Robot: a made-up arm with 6 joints. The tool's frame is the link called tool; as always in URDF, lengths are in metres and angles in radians. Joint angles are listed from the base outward.
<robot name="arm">
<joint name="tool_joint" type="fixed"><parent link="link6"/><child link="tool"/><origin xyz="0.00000 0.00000 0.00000"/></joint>
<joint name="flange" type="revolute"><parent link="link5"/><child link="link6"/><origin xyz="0.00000 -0.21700 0.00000"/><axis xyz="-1 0 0"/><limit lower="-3.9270" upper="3.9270"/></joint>
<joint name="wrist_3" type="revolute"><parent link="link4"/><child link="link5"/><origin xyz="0.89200 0.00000 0.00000"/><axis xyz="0 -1 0"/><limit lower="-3.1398" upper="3.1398"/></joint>
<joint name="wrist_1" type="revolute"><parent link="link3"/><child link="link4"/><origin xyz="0.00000 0.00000 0.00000"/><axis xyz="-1 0 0"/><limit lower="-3.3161" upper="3.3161"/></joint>
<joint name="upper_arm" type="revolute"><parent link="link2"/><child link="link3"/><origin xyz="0.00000 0.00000 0.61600"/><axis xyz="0 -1 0"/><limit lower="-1.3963" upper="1.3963"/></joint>
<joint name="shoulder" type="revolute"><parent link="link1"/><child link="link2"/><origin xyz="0.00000 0.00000 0.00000"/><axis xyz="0 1 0"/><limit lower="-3.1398" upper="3.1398"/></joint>
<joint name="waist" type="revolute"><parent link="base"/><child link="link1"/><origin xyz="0.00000 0.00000 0.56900"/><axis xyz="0 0 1"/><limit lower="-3.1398" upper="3.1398"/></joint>
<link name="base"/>
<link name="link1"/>
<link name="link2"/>
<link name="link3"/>
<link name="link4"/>
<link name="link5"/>
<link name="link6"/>
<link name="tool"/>
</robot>
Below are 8 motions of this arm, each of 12 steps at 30 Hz.
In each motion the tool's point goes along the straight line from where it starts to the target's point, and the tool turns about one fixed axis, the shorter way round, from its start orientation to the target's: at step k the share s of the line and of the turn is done. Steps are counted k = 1, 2, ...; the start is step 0. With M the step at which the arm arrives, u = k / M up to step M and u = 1 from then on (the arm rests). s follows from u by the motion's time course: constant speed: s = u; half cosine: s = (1 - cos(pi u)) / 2; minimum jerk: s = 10 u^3 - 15 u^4 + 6 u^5.
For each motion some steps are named. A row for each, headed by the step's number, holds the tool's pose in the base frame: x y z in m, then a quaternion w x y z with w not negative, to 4 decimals.
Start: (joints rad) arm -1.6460 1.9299 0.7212 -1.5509 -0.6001 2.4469
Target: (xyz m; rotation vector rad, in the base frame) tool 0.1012 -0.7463 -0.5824 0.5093 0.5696 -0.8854
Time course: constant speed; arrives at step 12
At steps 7, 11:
7: 0.0356 -0.7218 -0.5724 0.8516 0.2069 0.3262 -0.3543
11: 0.0881 -0.7414 -0.5804 0.8380 0.2338 0.2805 -0.4055

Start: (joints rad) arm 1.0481 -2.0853 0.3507 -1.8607 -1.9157 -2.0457
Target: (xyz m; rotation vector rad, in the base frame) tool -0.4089 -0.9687 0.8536 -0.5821 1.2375 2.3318
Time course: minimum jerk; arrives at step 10
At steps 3, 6, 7, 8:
3: -0.5631 -0.9155 0.9783 0.3383 -0.0520 0.5322 0.7743
6: -0.4674 -0.9485 0.9009 0.2649 -0.1510 0.4822 0.8213
7: -0.4389 -0.9583 0.8779 0.2421 -0.1800 0.4654 0.8321
8: -0.4196 -0.9650 0.8622 0.2262 -0.1995 0.4535 0.8386

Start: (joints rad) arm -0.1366 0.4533 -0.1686 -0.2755 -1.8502 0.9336
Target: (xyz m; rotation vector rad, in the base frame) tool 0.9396 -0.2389 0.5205 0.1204 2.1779 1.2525
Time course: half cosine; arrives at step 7
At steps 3, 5, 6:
3: 0.9294 -0.2993 0.5417 0.3485 0.0229 0.8105 0.4701
5: 0.9365 -0.2575 0.5270 0.3206 0.0386 0.8199 0.4727
6: 0.9388 -0.2438 0.5222 0.3114 0.0437 0.8228 0.4735

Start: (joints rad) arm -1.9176 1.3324 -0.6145 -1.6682 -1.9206 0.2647
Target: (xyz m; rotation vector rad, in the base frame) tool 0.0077 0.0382 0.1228 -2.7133 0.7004 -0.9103
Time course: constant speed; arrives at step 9
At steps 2, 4, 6, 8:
2: -0.0014 -0.0483 -0.0006 0.0372 -0.9455 0.2619 -0.1899
4: 0.0012 -0.0236 0.0347 0.0545 -0.9390 0.2552 -0.2240
6: 0.0038 0.0011 0.0699 0.0718 -0.9311 0.2480 -0.2577
8: 0.0064 0.0258 0.1052 0.0889 -0.9217 0.2405 -0.2910

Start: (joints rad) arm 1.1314 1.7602 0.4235 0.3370 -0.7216 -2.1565
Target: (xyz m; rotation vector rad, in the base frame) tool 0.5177 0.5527 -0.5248 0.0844 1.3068 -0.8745
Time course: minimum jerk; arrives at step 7
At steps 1, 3, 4, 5, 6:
1: 0.5594 0.7071 -0.4010 0.7078 0.0753 0.5748 -0.4036
3: 0.5447 0.6527 -0.4446 0.7072 0.0621 0.5796 -0.4001
4: 0.5334 0.6109 -0.4782 0.7067 0.0520 0.5831 -0.3973
5: 0.5239 0.5756 -0.5065 0.7061 0.0435 0.5861 -0.3950
6: 0.5187 0.5564 -0.5219 0.7058 0.0389 0.5877 -0.3937

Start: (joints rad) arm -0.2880 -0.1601 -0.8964 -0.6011 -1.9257 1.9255
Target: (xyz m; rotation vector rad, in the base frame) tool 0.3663 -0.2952 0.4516 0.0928 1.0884 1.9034
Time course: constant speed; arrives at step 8
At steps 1, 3, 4, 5, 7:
1: 0.4043 -0.3064 0.4827 0.4511 0.0142 0.4021 0.7966
3: 0.3934 -0.3032 0.4738 0.4526 0.0209 0.4135 0.7898
4: 0.3880 -0.3016 0.4694 0.4534 0.0243 0.4191 0.7863
5: 0.3826 -0.3000 0.4649 0.4541 0.0276 0.4247 0.7827
7: 0.3717 -0.2968 0.4560 0.4554 0.0343 0.4358 0.7756

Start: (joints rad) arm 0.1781 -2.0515 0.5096 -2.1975 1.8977 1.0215
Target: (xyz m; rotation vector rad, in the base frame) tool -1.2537 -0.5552 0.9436 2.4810 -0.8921 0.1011
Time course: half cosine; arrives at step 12
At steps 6, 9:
6: -1.2265 -0.3209 0.9320 0.2055 0.9107 -0.3524 0.0646
9: -1.2457 -0.4866 0.9402 0.2363 0.9110 -0.3349 0.0452

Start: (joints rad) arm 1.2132 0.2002 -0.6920 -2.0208 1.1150 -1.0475
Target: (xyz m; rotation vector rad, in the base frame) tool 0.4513 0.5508 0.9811 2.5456 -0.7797 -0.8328
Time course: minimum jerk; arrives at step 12
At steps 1, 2, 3, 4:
1: 0.0990 0.5299 0.3588 0.5231 0.7748 0.0380 -0.3529
2: 0.1098 0.5305 0.3779 0.5140 0.7816 0.0282 -0.3523
3: 0.1339 0.5320 0.4204 0.4931 0.7961 0.0062 -0.3507
4: 0.1715 0.5342 0.4869 0.4593 0.8170 -0.0282 -0.3474

